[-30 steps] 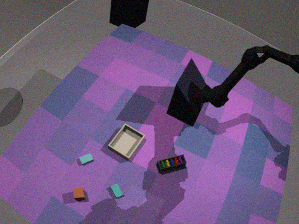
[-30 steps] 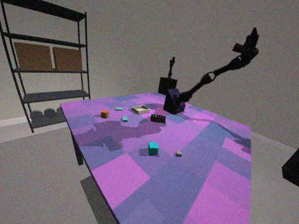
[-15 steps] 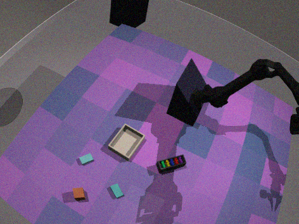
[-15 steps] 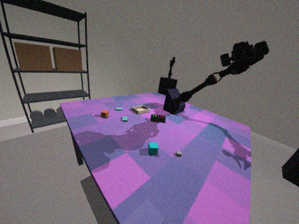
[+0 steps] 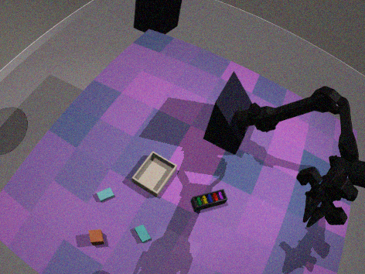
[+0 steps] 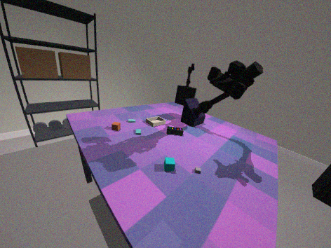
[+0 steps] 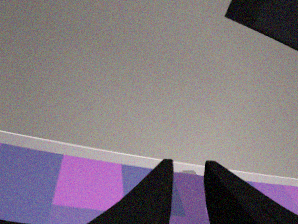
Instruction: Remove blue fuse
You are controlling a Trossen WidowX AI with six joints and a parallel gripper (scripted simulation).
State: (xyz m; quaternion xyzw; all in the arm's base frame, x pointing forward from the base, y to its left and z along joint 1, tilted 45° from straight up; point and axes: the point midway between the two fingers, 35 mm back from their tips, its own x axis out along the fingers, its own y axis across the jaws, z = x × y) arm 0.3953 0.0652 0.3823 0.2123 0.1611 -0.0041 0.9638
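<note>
Now: the blue fuse 360 mm below my gripper tip, 240 mm to the right of it and 100 mm behind it. The rest, counted from my gripper tip: purple fuse (360 mm below, 220 mm to the right, 130 mm behind); then small grey piece (370 mm below, 80 mm to the left, 40 mm ahead); then teal cube (360 mm below, 150 mm ahead, 10 mm to the right).
</note>
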